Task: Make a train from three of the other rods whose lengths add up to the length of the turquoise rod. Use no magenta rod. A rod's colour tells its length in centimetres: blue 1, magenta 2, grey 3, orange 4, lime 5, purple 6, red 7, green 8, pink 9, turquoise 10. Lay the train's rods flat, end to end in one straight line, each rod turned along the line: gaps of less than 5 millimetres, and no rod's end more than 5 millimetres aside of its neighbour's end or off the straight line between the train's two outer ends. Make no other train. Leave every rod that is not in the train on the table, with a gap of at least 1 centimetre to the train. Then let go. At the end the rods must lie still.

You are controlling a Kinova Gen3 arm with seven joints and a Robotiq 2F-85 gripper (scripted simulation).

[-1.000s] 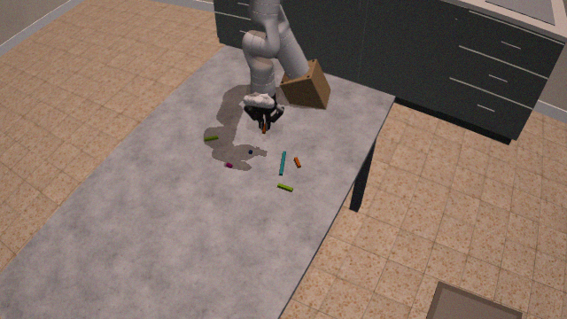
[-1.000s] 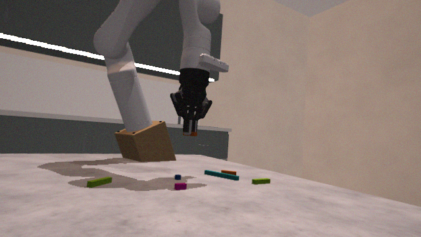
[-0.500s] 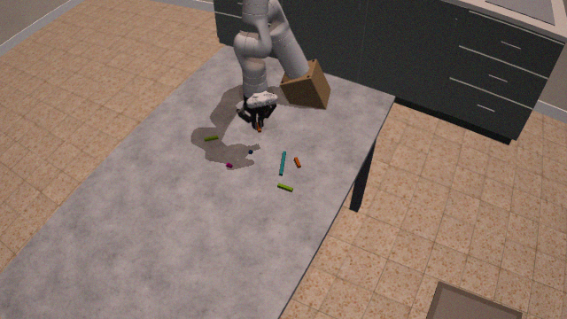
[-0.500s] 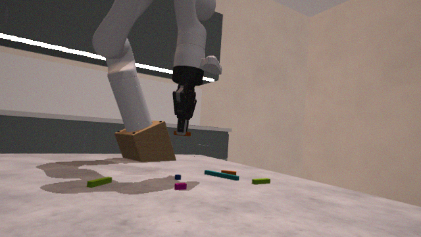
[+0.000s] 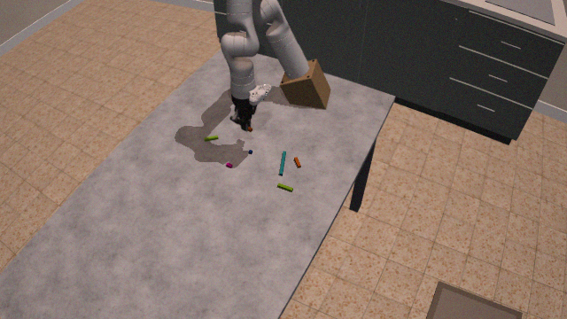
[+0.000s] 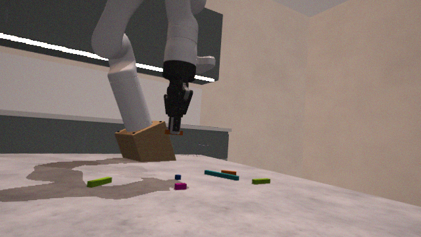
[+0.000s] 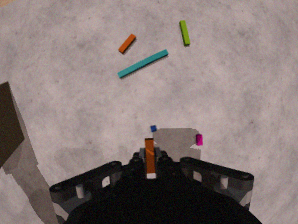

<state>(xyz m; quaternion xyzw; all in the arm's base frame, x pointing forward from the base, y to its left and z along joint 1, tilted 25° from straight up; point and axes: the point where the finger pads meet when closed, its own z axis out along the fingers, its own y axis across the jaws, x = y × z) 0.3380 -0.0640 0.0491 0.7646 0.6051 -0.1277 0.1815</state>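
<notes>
Now: hand 11 cm above the blue rod, 1 cm to the right of it and 1 cm short of it. The rest, counted from my hand: turquoise rod 13 cm to the left, 11 cm below, 3 cm ahead; then magenta rod 11 cm below, 9 cm ahead, 3 cm to the right.
</notes>
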